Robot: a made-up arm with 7 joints. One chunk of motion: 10 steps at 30 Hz.
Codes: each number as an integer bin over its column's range. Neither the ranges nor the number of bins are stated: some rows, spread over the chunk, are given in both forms.
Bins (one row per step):
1: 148 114 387 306 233 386 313
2: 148 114 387 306 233 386 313
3: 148 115 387 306 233 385 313
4: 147 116 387 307 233 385 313
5: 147 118 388 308 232 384 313
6: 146 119 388 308 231 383 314
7: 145 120 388 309 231 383 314
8: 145 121 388 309 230 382 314
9: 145 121 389 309 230 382 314
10: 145 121 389 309 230 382 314
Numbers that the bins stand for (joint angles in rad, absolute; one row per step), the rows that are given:
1: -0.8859 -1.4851 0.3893 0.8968 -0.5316 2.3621 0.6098
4: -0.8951 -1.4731 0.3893 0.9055 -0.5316 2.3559 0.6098
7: -0.9135 -1.4491 0.3977 0.9228 -0.5473 2.3434 0.6210
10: -0.9135 -1.4431 0.4062 0.9228 -0.5551 2.3372 0.6210
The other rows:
2: -0.8859 -1.4851 0.3893 0.8968 -0.5316 2.3621 0.6098
3: -0.8859 -1.4791 0.3893 0.8968 -0.5316 2.3559 0.6098
5: -0.8951 -1.4611 0.3977 0.9141 -0.5394 2.3497 0.6098
6: -0.9043 -1.4551 0.3977 0.9141 -0.5473 2.3434 0.6210
8: -0.9135 -1.4431 0.3977 0.9228 -0.5551 2.3372 0.6210
9: -0.9135 -1.4431 0.4062 0.9228 -0.5551 2.3372 0.6210

